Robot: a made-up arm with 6 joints.
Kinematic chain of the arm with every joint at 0, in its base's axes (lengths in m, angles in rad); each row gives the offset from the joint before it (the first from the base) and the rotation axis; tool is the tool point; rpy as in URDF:
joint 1: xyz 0 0 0.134 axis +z
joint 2: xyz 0 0 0 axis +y
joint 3: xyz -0.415 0 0.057 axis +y
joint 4: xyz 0.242 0 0.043 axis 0.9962 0 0.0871
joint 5: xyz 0 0 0 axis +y
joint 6: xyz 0.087 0 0.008 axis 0.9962 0 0.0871
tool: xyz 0 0 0 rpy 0 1.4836 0
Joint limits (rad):
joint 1: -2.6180..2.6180
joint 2: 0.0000..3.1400
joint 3: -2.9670..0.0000
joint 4: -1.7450..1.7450
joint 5: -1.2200..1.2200
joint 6: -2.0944..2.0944
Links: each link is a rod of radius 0.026 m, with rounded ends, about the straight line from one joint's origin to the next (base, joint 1, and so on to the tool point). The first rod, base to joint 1, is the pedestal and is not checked.
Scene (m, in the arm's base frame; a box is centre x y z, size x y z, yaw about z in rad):
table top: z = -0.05
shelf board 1: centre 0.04 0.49 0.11 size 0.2 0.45 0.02 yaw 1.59
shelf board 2: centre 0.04 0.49 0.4 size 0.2 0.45 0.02 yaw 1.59
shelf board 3: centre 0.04 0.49 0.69 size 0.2 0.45 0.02 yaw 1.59
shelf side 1: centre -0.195 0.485 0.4 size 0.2 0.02 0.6 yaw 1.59
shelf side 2: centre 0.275 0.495 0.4 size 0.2 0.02 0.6 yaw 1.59
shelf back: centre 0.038 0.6 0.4 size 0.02 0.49 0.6 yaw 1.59
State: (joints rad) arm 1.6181 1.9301 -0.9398 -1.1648 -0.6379 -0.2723
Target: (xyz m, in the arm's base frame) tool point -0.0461 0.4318 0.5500
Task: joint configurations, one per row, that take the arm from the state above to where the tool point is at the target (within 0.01 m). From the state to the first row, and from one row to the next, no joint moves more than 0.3 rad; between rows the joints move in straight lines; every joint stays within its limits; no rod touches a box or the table.
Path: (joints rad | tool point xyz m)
1: 1.6237 1.8066 -0.7310 -1.1975 -0.6339 -0.2723 | -0.0674 0.3566 0.2836
2: 1.6293 1.6831 -0.5221 -1.2302 -0.6299 -0.2723 | -0.0655 0.2844 0.2816
3: 1.5882 1.4899 -0.7977 -1.1867 -0.6442 -0.2723 | -0.0542 0.3046 0.4076
4: 1.5472 1.2966 -1.0732 -1.1432 -0.6585 -0.2723 | -0.0428 0.2603 0.5500
5: 1.5587 1.5034 -1.2943 -1.1079 -0.6512 -0.2723 | -0.0435 0.3468 0.5589
6: 1.5702 1.7101 -1.5154 -1.0727 -0.6438 -0.2723 | -0.0461 0.4318 0.5500

